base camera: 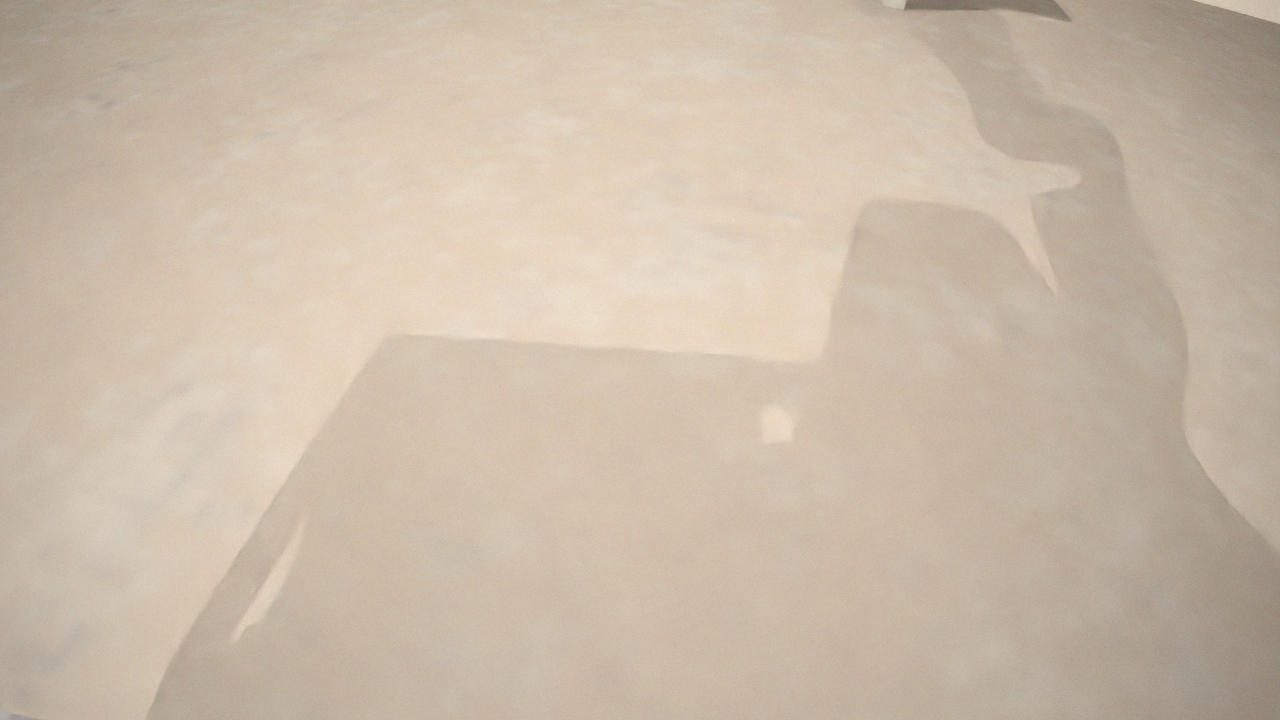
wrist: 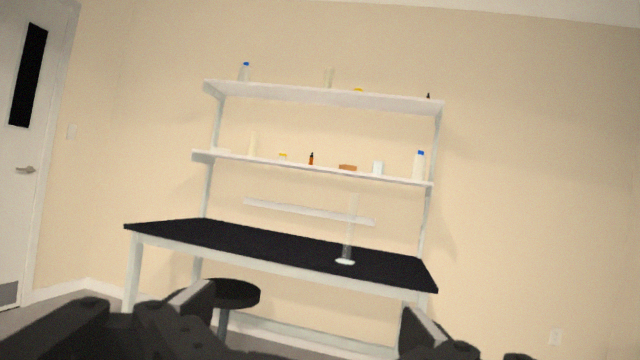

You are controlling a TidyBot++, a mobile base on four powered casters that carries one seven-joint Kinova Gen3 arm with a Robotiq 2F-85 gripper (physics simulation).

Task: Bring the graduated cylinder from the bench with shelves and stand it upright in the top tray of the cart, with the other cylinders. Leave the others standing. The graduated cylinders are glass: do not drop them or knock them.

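Frame: origin at the arm's base, x up, y back, z right, level; metres.
Seen in the pictures: gripper, fingertip midpoint: [wrist: 307,315].
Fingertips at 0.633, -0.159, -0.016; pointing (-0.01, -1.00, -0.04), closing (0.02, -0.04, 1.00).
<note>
A point is followed by its place in that frame, as x, y, z.
A clear graduated cylinder [wrist: 350,230] {0.522, -1.594, 0.104} with a pale base stands upright on the black top of the bench with shelves [wrist: 240,242], right of the middle, in the wrist view. My gripper [wrist: 307,315] {0.633, -0.159, -0.016} is open and empty, its two dark fingers wide apart at the bottom of the wrist view. The bench and the cylinder are well beyond the fingers. The cart and its other cylinders do not show in either view.
A black round stool [wrist: 232,293] stands in front of the bench. Two white shelves above it hold bottles and small containers. A door [wrist: 37,200] {0.328, -2.017, -1.927} is at the left. In the base camera view, shadows lie across the floor [base camera: 447,179] {-0.396, -0.691, -0.189}.
</note>
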